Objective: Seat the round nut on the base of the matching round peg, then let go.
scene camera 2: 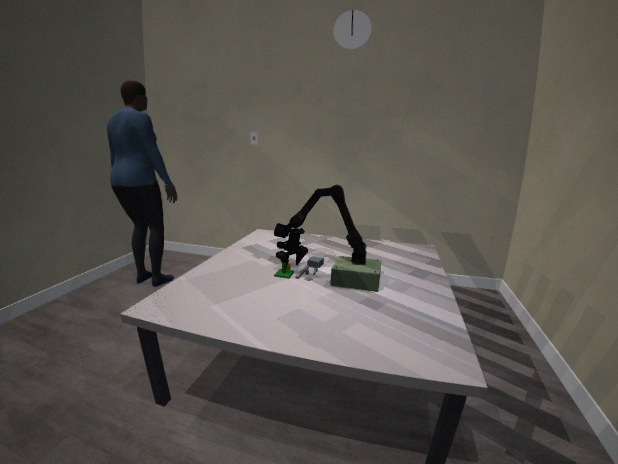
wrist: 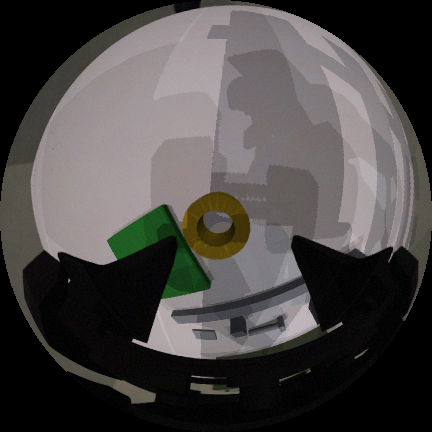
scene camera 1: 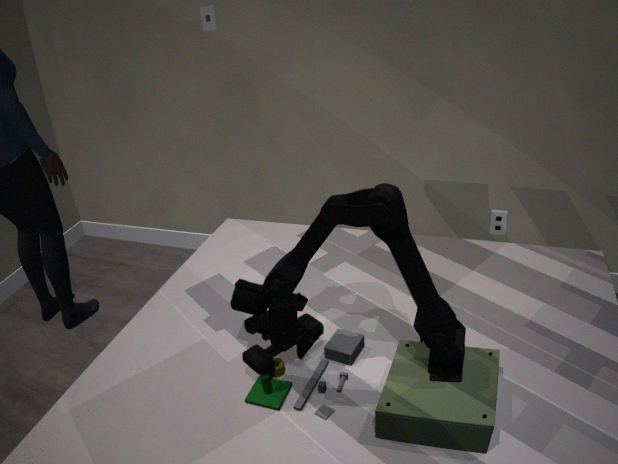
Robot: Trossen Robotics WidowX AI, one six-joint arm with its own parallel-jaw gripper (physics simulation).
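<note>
A yellow round nut (scene camera 1: 280, 368) (scene camera 2: 288, 267) (wrist: 242, 229) lies flat on the table beside the green peg base, its hole facing up. The green round peg (scene camera 1: 267, 384) (scene camera 2: 284, 268) stands upright on its square green base (scene camera 1: 276, 400) (scene camera 2: 280, 274) (wrist: 135, 231); in the wrist view a finger hides the peg. My gripper (scene camera 1: 286, 364) (scene camera 2: 292, 263) (wrist: 236, 242) is open and empty, pointing down above the nut. In the wrist view the nut shows ahead of the gap between the fingertips, nearer the left finger. The left finger overlaps part of the green base.
A long grey bar (scene camera 1: 312, 385) (wrist: 240, 304), a small dark cube (scene camera 1: 322, 386) (wrist: 238, 325), a bolt (scene camera 1: 342, 382) (wrist: 267, 327) and a flat grey plate (scene camera 1: 325, 411) (wrist: 205, 333) lie towards the green arm mount (scene camera 1: 435, 395) (scene camera 2: 356, 275). A grey block (scene camera 1: 344, 346) (scene camera 2: 315, 262) lies behind.
</note>
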